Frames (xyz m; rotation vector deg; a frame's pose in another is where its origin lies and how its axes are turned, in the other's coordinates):
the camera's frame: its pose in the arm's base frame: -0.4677 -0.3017 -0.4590 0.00 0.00 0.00
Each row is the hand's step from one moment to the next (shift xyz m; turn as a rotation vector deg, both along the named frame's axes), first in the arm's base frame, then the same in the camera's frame.
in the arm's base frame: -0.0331 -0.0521 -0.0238 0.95 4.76 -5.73
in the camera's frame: -0.0331 -0.0521 -0.0238 0.95 4.76 -5.73
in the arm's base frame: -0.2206 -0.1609 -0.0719 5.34 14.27 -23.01
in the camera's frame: -0.2206 -0.1609 -0.0719 5.34 14.27 -23.01
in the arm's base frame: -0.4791 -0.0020 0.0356 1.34 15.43 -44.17
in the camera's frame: -0.4791 -0.0020 0.0356 1.34 15.43 -44.17
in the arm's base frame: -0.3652 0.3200 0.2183 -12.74 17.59 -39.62
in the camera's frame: -0.3652 0.3200 0.2183 -12.74 17.59 -39.62
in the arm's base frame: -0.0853 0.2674 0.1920 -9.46 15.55 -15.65
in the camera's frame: -0.0853 0.2674 0.1920 -9.46 15.55 -15.65
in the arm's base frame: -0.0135 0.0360 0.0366 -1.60 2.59 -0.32
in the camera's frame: -0.0135 0.0360 0.0366 -1.60 2.59 -0.32
